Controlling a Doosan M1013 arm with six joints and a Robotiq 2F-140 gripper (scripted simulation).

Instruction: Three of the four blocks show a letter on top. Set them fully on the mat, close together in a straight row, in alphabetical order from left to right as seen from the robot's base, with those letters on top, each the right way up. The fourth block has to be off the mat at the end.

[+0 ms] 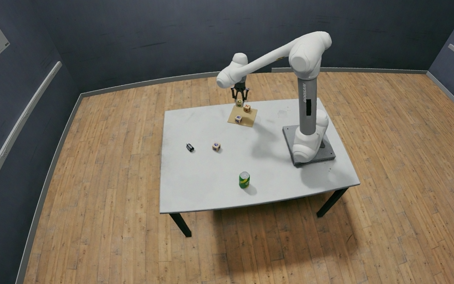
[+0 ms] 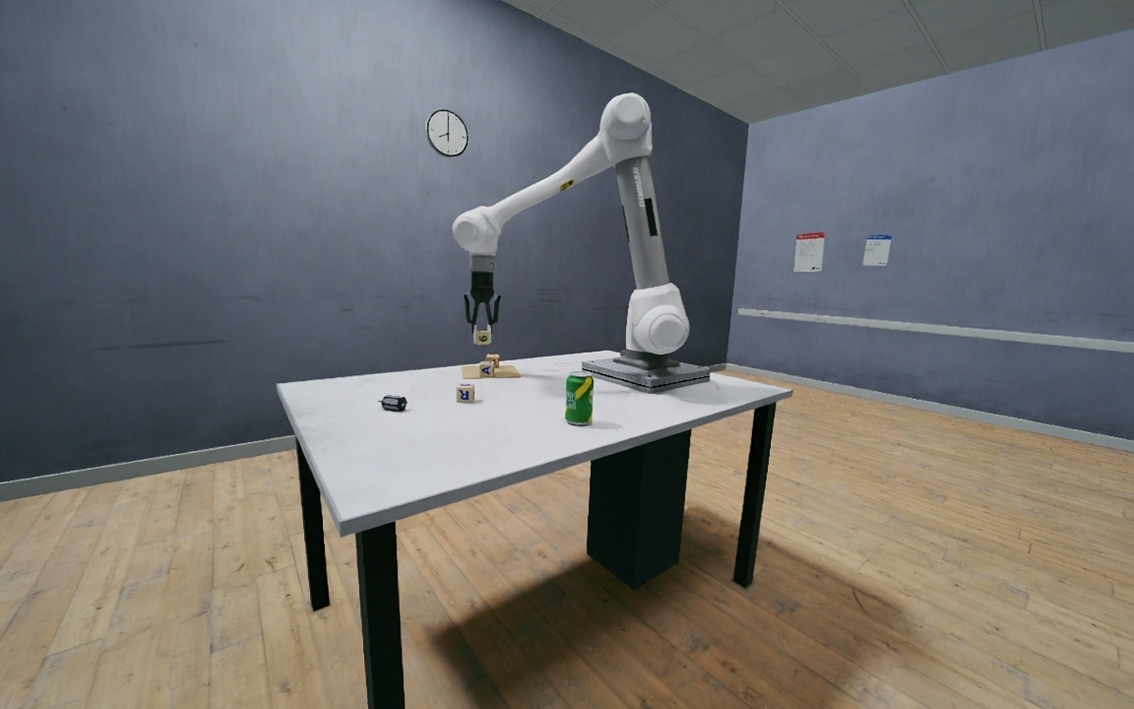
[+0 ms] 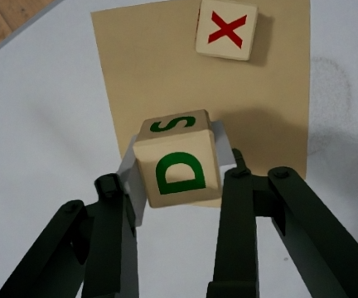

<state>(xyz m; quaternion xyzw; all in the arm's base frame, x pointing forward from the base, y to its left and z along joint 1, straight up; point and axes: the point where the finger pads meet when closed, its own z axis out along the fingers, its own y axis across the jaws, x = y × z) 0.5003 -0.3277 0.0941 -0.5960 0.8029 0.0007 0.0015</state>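
Right now the tan mat is 3 cm behind my hand, 1 cm to the left of it and 14 cm below it. Also, from my hand: black object 39 cm ahead, 30 cm to the left, 12 cm below; then block 20 cm ahead, 32 cm to the left, 12 cm below; then can 3 cm ahead, 62 cm to the left, 8 cm below.
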